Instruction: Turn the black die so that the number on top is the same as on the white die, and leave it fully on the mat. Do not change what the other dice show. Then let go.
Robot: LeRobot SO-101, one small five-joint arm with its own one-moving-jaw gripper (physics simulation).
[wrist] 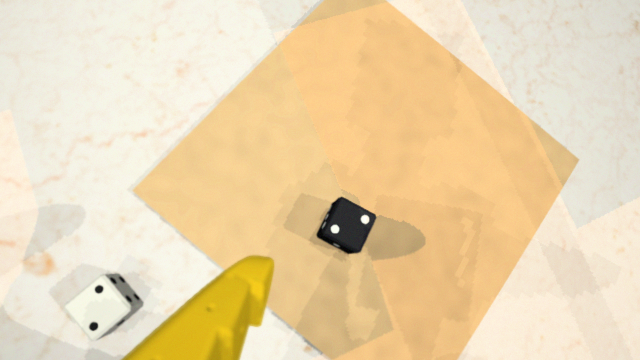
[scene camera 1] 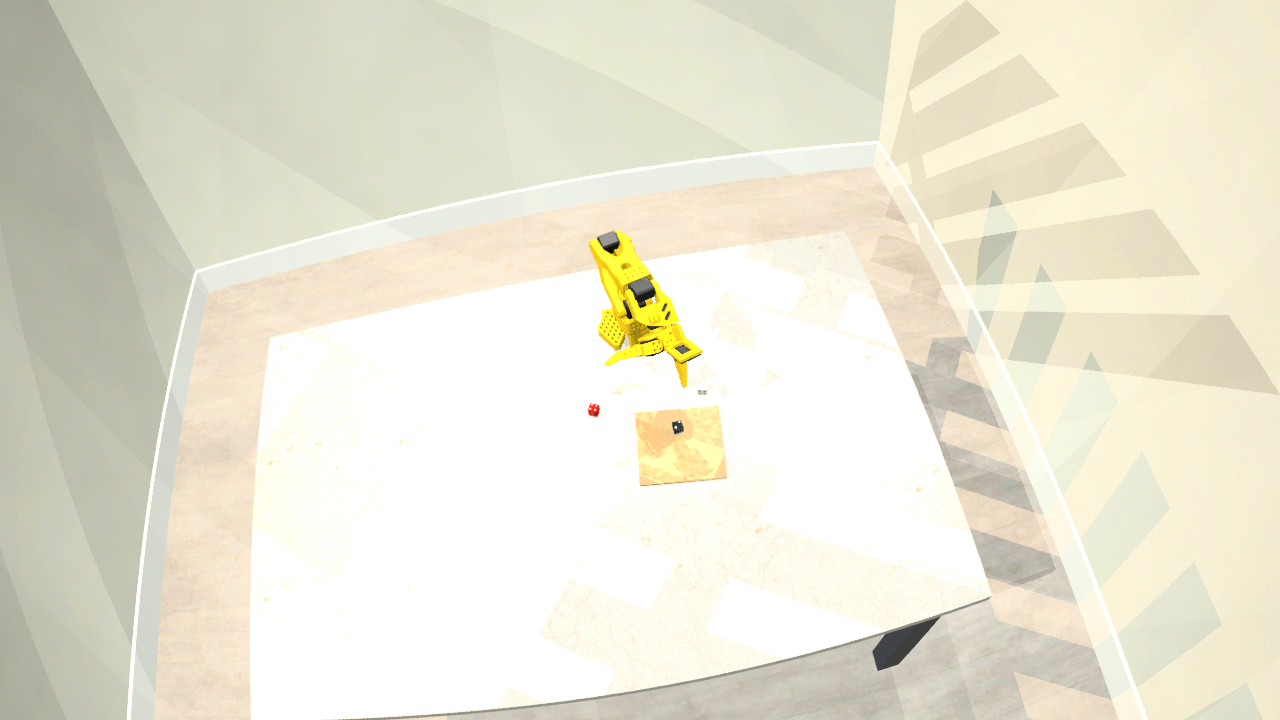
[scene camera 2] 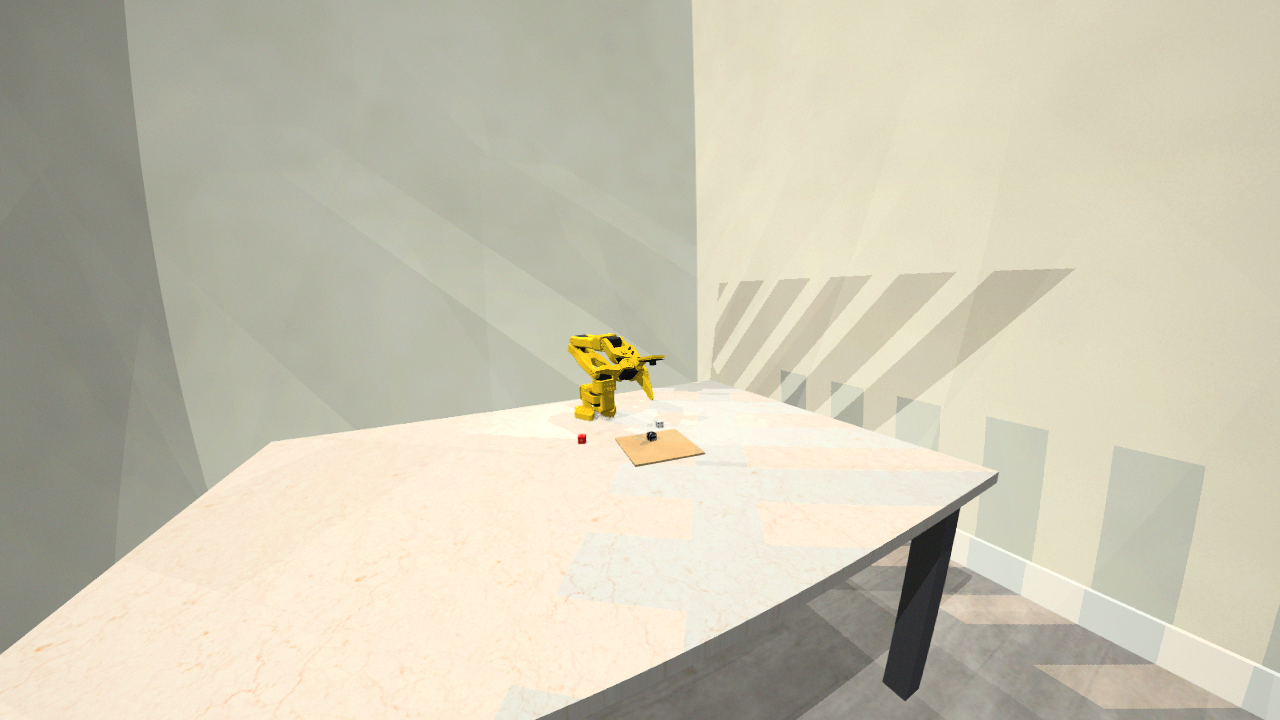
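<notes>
The black die lies flat and fully on the tan mat, near its robot-side edge. In the wrist view its top face shows two pips. The white die stands on the table just off the mat and also shows two pips on top. My gripper is fully open and empty, raised above the table on the robot's side of the mat. One notched jaw shows in the wrist view, apart from both dice; the moving jaw is out of that picture.
A red die sits on the table, left of the mat in both scene views; its top number is too small to read surely. The yellow arm's base stands behind the mat. Striped shadows cross the table.
</notes>
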